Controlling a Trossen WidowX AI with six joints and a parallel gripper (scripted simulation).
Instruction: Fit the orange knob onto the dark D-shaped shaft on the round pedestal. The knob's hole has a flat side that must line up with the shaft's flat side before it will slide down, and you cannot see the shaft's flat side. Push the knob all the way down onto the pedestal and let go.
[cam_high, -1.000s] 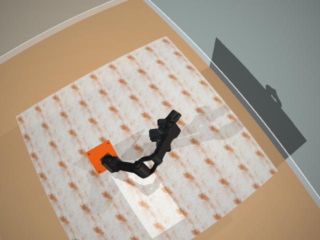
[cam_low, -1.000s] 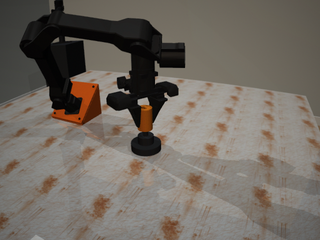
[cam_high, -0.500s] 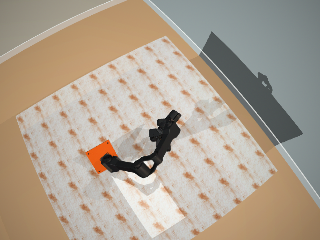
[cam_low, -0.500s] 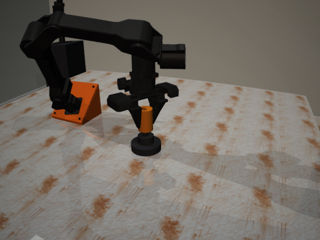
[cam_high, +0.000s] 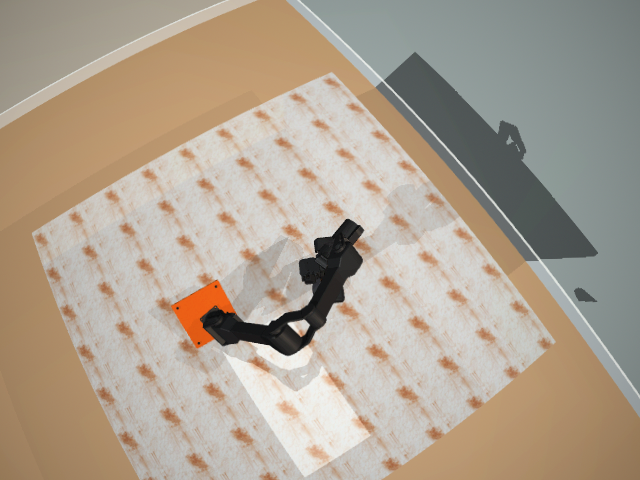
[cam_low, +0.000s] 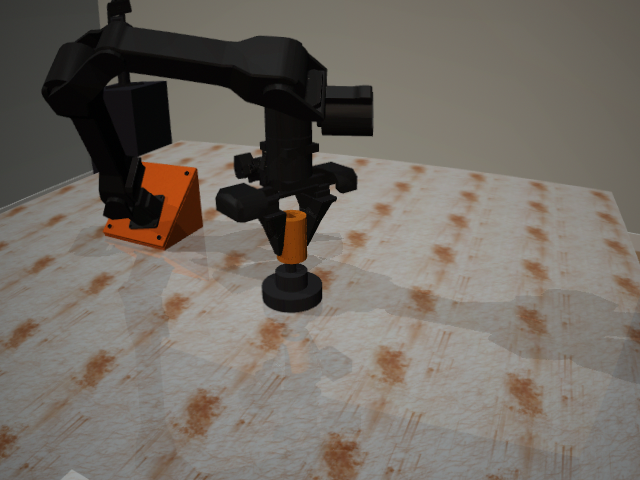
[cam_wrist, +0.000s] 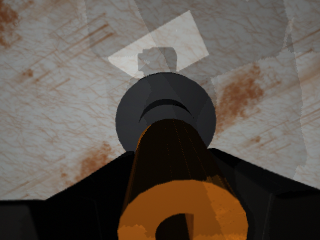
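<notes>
Now: the orange knob 20 mm above my gripper tip. The rest, counted from my gripper tip: dark round pedestal: 40 mm below.
</notes>
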